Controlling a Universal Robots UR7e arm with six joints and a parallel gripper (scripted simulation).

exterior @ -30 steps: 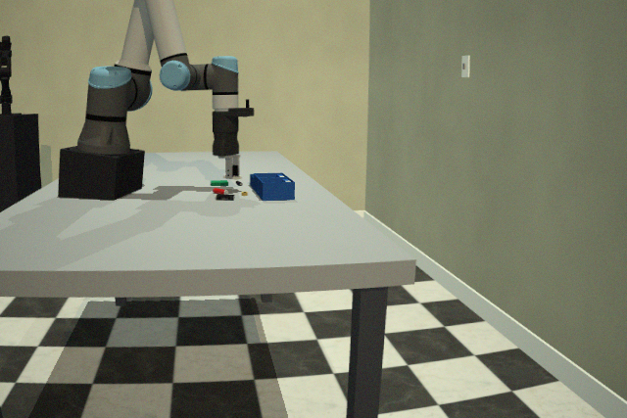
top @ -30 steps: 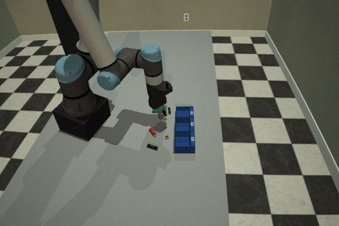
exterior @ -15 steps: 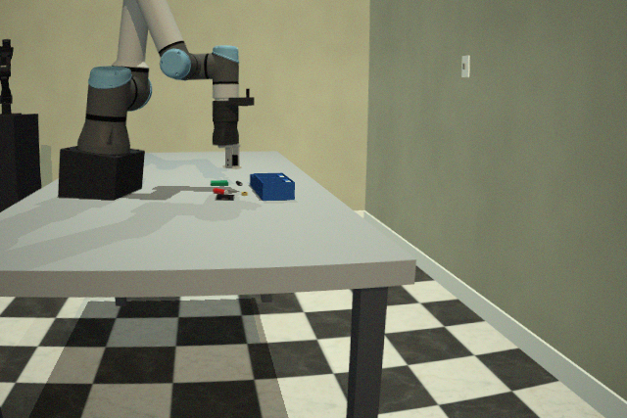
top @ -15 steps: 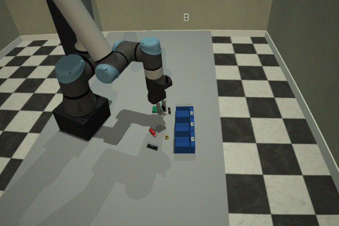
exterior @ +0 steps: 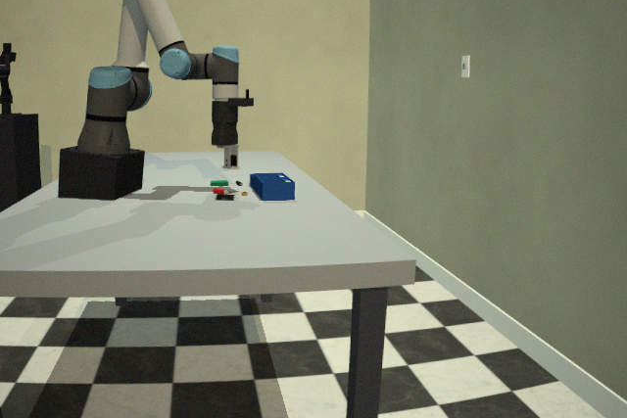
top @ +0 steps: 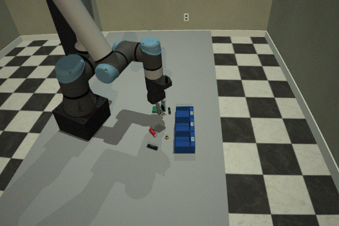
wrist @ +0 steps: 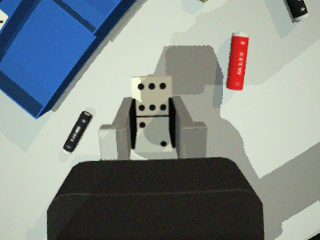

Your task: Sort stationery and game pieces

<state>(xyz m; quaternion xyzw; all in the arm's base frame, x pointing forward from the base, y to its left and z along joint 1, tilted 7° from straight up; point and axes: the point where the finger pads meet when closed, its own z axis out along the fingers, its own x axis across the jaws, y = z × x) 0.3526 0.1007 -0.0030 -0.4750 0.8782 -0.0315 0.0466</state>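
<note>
The green block lies 7 cm to the left of my hand, 7 cm below it and 5 cm behind it. The rest, counted from my hand: black cylinder 8 cm to the left, 7 cm below, 1 cm ahead; white domino 1 cm below; red cylinder 8 cm to the right, 7 cm below, 2 cm behind.
</note>
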